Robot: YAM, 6 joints.
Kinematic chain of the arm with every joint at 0, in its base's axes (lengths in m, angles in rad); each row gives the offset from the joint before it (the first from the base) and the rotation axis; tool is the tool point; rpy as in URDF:
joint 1: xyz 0 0 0.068 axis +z
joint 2: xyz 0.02 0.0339 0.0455 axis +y
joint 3: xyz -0.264 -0.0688 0 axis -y
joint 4: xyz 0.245 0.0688 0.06 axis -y
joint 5: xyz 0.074 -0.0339 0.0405 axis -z
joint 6: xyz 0.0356 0 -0.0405 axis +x
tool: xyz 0 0 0 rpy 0 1.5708 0
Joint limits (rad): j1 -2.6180..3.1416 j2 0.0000..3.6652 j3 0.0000..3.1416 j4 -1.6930..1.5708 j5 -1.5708..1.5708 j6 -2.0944..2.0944
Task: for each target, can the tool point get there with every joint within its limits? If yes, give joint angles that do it. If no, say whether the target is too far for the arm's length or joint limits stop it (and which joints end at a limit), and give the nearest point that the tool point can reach.
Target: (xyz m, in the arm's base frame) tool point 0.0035 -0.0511 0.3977
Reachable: yes | joints -1.0624 0.3903 0.9895 -0.6382 0.6605 -1.7126
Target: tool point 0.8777 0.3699 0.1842
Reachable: no: too far | nearest point 0.5935 0.2501 0.1608 | short by 0.309 m
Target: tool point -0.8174 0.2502 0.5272
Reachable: no: too far | nearest point -0.5553 0.1700 0.3914 | short by 0.306 m
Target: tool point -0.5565 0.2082 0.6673
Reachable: no: too far | nearest point -0.4406 0.1648 0.5480 | short by 0.172 m
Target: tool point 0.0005 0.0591 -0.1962
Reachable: yes | joints 1.4904 3.3538 0.5868 1.0763 -0.1187 -0.8730
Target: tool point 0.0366 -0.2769 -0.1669
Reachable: yes | joints -1.3991 3.0655 1.5928 -1.0505 0.3203 -0.3061
